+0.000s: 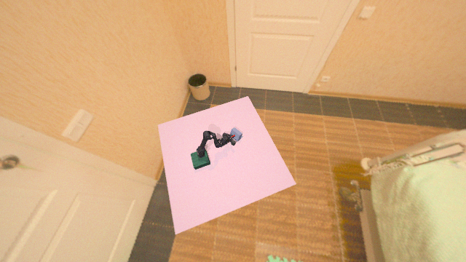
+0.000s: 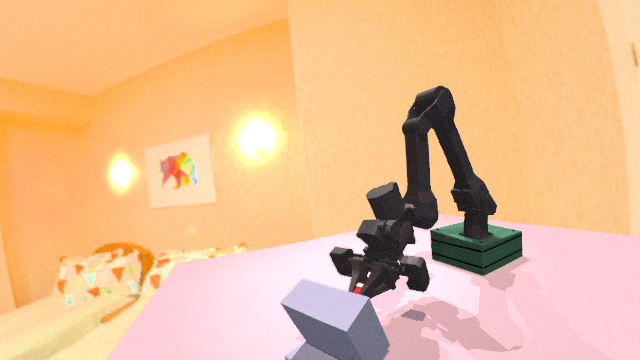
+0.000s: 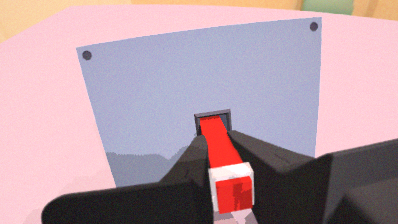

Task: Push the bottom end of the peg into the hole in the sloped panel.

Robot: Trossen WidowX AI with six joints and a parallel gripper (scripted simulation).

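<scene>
My gripper tip is now 20 mm past the red square peg, 10 mm to the left of it and 10 mm below it. The rest, counted from my gripper tip: grey-blue sloped panel 40 mm ahead, 10 mm to the left, 20 mm below.
</scene>
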